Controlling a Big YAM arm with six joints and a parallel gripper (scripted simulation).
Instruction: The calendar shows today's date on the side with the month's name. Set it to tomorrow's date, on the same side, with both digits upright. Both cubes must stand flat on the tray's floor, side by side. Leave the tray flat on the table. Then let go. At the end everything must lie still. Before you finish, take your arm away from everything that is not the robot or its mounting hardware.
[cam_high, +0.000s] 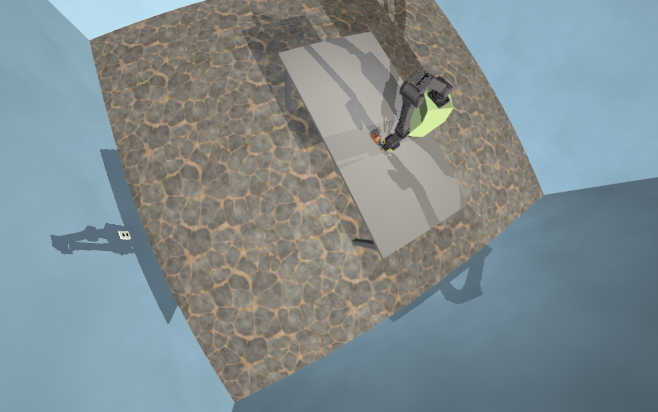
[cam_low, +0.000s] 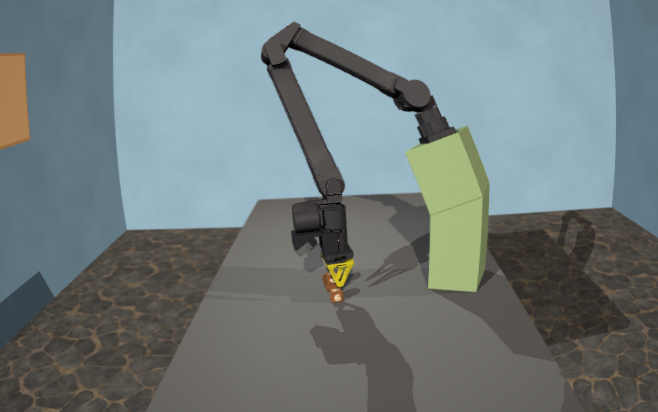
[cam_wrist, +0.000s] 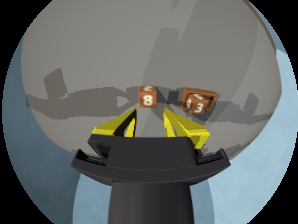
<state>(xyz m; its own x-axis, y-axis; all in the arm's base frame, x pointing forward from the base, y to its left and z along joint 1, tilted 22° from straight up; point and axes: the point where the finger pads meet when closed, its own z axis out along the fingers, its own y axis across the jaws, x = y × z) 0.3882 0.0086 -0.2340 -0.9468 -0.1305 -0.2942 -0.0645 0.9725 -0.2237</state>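
Now: the brown number cube 10 mm ahead of my hand and 40 mm below it. Also, from my hand: calendar tray 10 mm ahead, 100 mm to the right, 50 mm below.
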